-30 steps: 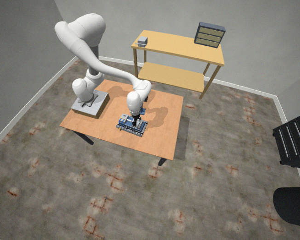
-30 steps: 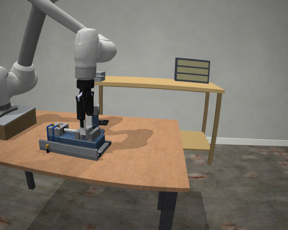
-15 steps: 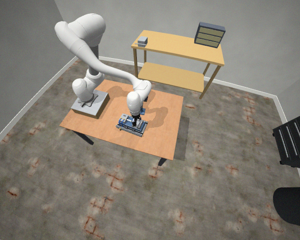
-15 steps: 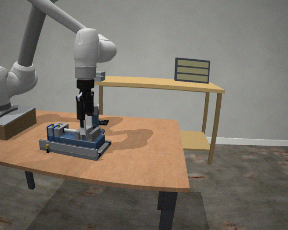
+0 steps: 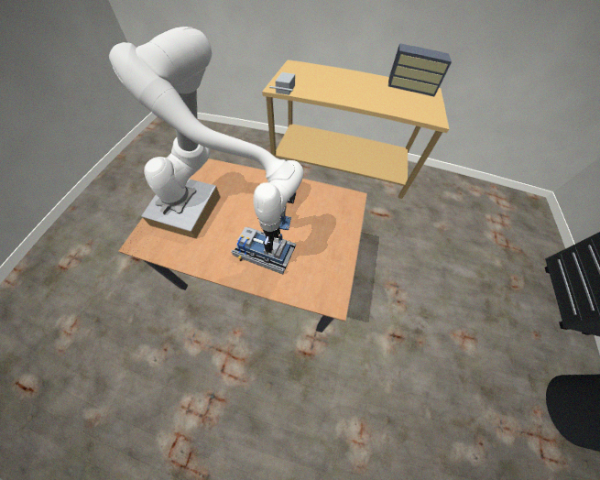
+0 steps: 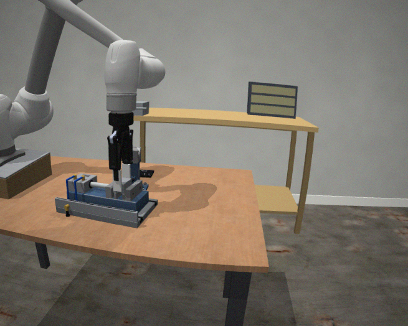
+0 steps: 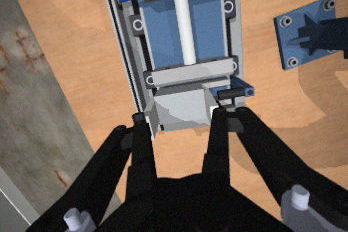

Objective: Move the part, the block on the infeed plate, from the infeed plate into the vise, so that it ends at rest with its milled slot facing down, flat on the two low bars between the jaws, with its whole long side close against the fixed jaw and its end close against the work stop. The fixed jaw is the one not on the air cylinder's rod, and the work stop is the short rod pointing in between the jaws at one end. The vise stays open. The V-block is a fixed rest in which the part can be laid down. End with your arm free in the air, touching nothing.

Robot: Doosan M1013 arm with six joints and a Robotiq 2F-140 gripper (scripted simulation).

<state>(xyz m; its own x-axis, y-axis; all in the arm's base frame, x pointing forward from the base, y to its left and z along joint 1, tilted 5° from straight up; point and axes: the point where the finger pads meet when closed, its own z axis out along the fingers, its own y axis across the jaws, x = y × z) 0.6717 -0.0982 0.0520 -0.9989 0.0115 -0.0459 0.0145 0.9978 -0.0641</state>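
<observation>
Right now my hand is 30 mm above the part. From my hand the other things lie so: work stop 70 mm to the left, 30 mm below; then moving jaw 40 mm behind, 20 mm to the left, 40 mm below; then fixed jaw 30 mm ahead, 20 mm to the left, 40 mm below.
</observation>
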